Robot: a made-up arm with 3 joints.
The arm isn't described. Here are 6 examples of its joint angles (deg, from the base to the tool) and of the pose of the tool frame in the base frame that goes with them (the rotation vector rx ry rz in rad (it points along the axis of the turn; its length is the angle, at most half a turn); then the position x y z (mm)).
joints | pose
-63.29 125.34 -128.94 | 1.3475 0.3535 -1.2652 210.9 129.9 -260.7
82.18 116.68 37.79 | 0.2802 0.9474 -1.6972 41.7 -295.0 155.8
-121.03 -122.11 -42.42 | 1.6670 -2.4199 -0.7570 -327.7 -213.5 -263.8
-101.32 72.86 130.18 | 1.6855 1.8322 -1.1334 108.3 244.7 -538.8
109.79 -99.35 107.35 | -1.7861 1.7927 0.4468 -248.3 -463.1 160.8
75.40 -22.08 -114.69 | 0.4711 1.4175 1.4090 -224.9 185.9 523.8
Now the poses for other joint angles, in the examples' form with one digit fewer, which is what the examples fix.
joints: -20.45 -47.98 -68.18
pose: -0.797 1.254 0.535 -143 489 -203
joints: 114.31 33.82 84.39
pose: 1.159 -0.397 -1.556 104 -573 338
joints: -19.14 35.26 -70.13
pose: 0.090 1.070 -0.720 141 411 -166
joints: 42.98 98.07 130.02
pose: -1.290 -1.051 -1.240 178 87 630
